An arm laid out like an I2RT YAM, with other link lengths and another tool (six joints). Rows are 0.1 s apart.
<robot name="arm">
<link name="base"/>
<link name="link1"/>
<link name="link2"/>
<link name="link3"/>
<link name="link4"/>
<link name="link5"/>
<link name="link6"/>
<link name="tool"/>
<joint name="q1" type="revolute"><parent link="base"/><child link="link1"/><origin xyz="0 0 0.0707"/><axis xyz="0 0 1"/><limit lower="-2.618" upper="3.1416"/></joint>
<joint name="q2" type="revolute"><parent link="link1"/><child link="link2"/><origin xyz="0.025 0.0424 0.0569"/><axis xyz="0 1 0"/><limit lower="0" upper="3.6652"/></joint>
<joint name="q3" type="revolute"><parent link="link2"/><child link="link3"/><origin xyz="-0.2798 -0.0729 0"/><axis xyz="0 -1 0"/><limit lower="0" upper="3.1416"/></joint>
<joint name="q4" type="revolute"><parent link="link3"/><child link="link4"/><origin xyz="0.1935 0.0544 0.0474"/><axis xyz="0 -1 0"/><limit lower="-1.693" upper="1.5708"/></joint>
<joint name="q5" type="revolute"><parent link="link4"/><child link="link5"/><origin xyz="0.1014 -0.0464 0.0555"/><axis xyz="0 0 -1"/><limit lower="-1.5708" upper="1.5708"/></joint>
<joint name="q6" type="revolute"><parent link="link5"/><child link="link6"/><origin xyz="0.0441 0 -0.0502"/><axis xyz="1 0 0"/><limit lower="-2.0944" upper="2.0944"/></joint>
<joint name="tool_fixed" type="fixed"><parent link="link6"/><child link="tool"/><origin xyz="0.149 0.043 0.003" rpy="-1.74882 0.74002 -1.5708"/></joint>
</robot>
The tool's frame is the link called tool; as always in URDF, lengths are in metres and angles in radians.
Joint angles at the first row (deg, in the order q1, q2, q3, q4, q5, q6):
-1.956 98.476 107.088 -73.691 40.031 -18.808
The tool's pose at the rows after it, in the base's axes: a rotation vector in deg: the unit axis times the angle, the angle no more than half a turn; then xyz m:
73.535, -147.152, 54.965, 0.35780, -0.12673, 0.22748
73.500, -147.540, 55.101, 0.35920, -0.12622, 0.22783
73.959, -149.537, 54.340, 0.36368, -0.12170, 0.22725
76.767, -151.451, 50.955, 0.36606, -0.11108, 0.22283
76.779, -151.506, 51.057, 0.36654, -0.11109, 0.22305
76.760, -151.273, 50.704, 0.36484, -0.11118, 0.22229
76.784, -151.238, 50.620, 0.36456, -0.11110, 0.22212
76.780, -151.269, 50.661, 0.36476, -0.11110, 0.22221
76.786, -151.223, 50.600, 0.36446, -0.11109, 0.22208
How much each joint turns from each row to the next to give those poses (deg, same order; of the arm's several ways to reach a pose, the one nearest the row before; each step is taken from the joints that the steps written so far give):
0.044 0.000 0.000 0.043 -0.022 0.045
0.022 0.000 0.000 0.262 -0.131 0.130
0.000 -0.001 0.019 0.637 -1.487 0.656
-0.002 0.000 0.001 -0.022 -3.410 -0.002
0.002 0.002 0.002 0.107 0.001 -0.019
-0.023 -0.001 0.001 -0.372 0.000 0.020
0.000 0.000 -0.003 -0.063 -0.022 0.000
0.001 0.001 0.002 0.042 0.001 0.001
0.000 -0.002 -0.002 -0.065 0.000 0.000

